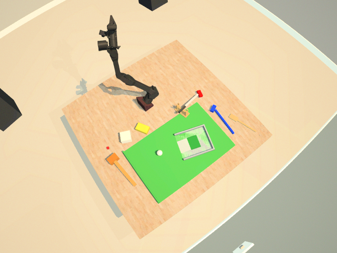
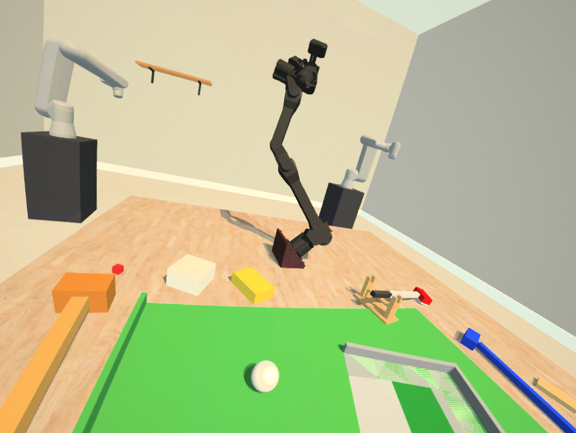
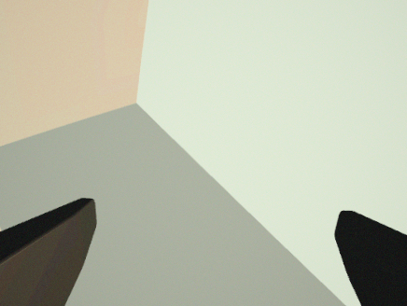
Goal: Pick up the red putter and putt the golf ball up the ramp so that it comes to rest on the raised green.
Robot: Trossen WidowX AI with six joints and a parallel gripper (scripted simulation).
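Now: the red putter 56 cm ahead of my gripper tip, 20 cm to the left of it and 69 cm below it. Round my gripper tip: yellow block: 45 cm ahead, 24 cm to the right, 71 cm below; cream block: 42 cm ahead, 38 cm to the right, 70 cm below; tiny red piece: 38 cm ahead, 54 cm to the right, 71 cm below.
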